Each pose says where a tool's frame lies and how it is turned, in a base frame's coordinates. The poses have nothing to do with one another.
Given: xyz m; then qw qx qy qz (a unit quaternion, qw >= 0).
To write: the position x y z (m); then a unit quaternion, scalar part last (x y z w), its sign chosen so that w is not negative. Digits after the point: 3 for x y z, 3 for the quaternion.
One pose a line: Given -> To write
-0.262 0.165 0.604 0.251 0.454 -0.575 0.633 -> -0.262 0.165 0.604 0.454 -0.575 0.633 0.251
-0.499 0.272 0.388 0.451 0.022 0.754 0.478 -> -0.499 0.272 0.388 0.022 0.754 0.478 0.451
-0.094 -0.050 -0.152 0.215 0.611 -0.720 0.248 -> -0.094 -0.050 -0.152 0.611 -0.720 0.248 0.215
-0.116 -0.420 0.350 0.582 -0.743 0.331 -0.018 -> -0.116 -0.420 0.350 -0.743 0.331 -0.018 0.582
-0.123 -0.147 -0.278 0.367 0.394 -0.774 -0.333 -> -0.123 -0.147 -0.278 0.394 -0.774 -0.333 0.367
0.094 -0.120 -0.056 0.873 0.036 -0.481 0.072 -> 0.094 -0.120 -0.056 0.036 -0.481 0.072 0.873
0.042 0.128 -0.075 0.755 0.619 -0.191 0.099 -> 0.042 0.128 -0.075 0.619 -0.191 0.099 0.755
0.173 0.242 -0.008 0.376 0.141 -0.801 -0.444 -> 0.173 0.242 -0.008 0.141 -0.801 -0.444 0.376
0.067 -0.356 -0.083 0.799 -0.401 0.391 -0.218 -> 0.067 -0.356 -0.083 -0.401 0.391 -0.218 0.799
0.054 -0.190 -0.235 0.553 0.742 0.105 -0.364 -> 0.054 -0.190 -0.235 0.742 0.105 -0.364 0.553
